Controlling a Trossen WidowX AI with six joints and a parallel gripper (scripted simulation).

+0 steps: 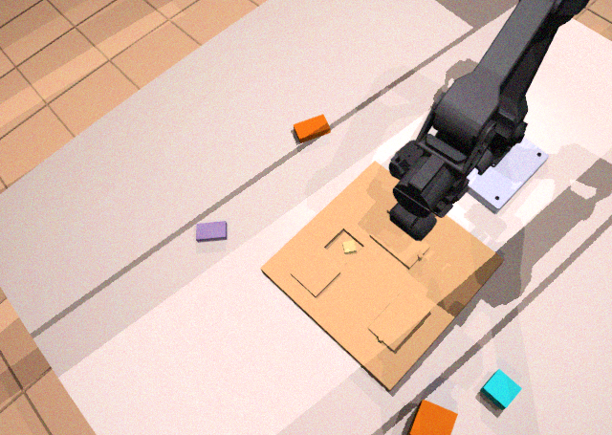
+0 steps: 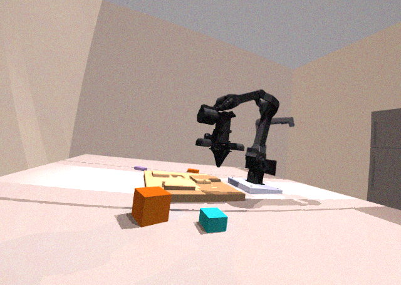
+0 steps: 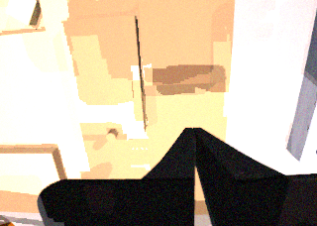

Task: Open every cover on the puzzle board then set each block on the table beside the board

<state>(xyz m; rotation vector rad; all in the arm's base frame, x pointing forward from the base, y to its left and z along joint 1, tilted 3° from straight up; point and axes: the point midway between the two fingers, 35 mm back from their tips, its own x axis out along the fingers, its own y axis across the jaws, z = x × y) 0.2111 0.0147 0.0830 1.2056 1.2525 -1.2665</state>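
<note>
My gripper tip is 100 mm short of the tan puzzle board, 60 mm above it and 10 mm to the left of it. Round my gripper tip: orange cube (260 mm ahead, 200 mm to the left, 50 mm below); flat orange block (310 mm to the right, 70 mm below, 30 mm behind); cyan block (250 mm to the left, 150 mm ahead, 70 mm below).
</note>
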